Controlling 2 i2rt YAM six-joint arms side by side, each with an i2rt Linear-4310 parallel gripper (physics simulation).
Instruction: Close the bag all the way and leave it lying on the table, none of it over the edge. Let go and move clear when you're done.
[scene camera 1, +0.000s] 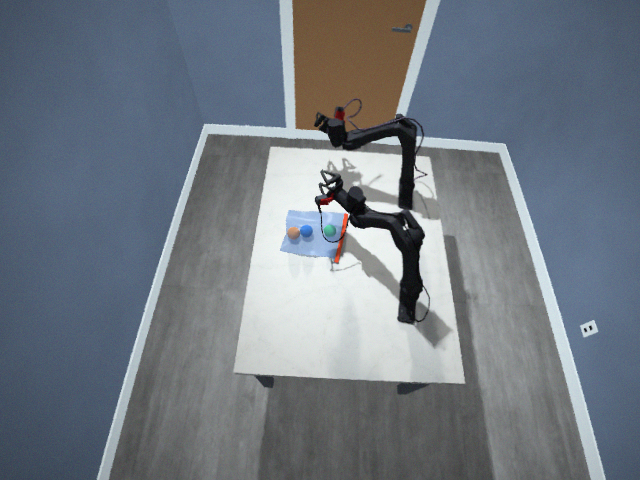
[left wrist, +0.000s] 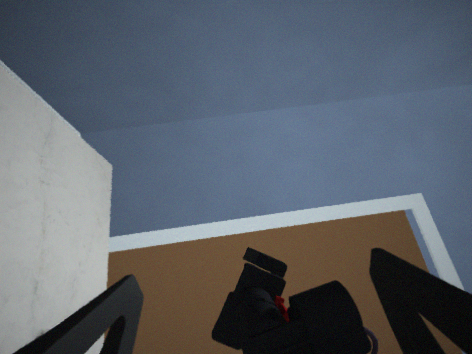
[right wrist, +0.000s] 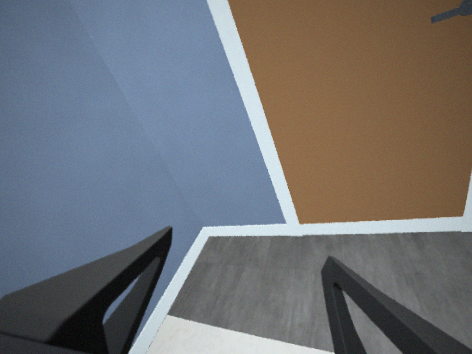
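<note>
A translucent blue bag (scene camera 1: 312, 219) lies flat on the white table, inside the edges. An orange-red strip (scene camera 1: 339, 251) runs along its right side; whether its seal is closed all along is too small to tell. An orange ball (scene camera 1: 293, 233), a blue ball (scene camera 1: 306, 230) and a green ball (scene camera 1: 329, 230) show in the bag. My left gripper (scene camera 1: 321, 178) is open and empty, raised above the table and beyond the bag's upper edge in the picture. My right gripper (scene camera 1: 316, 120) (right wrist: 249, 249) is open and empty, higher up in the picture, away from the bag.
The table (scene camera 1: 310, 320) (left wrist: 50, 200) (right wrist: 200, 340) has its left edge a short way from the bag. The left arm's cable loop (scene camera 1: 322, 227) hangs over the bag in the picture. The right arm (left wrist: 260, 320) shows between the left fingers in the left wrist view. A brown door (scene camera 1: 356, 62) stands behind.
</note>
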